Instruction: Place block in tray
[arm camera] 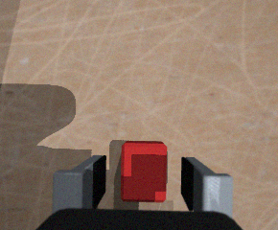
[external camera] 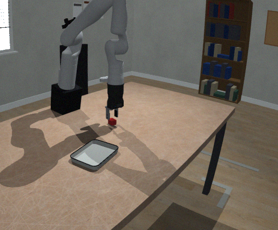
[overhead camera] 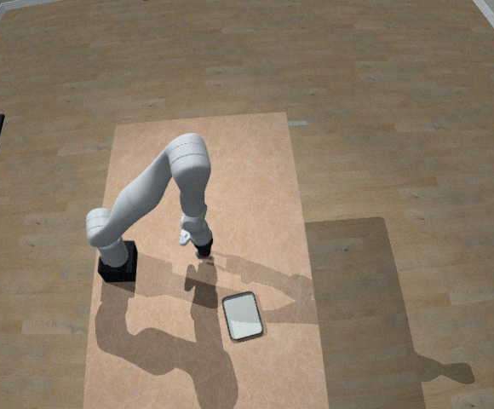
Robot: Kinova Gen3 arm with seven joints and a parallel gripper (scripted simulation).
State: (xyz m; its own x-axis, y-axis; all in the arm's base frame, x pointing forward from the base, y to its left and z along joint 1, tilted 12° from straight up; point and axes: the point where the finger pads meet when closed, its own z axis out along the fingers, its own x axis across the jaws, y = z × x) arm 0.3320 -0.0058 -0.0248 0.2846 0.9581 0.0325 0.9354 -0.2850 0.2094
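Now: hand 40 mm above the red block. The rest, counted from my hand: white tray: 110 mm ahead, 280 mm to the right, 40 mm below.
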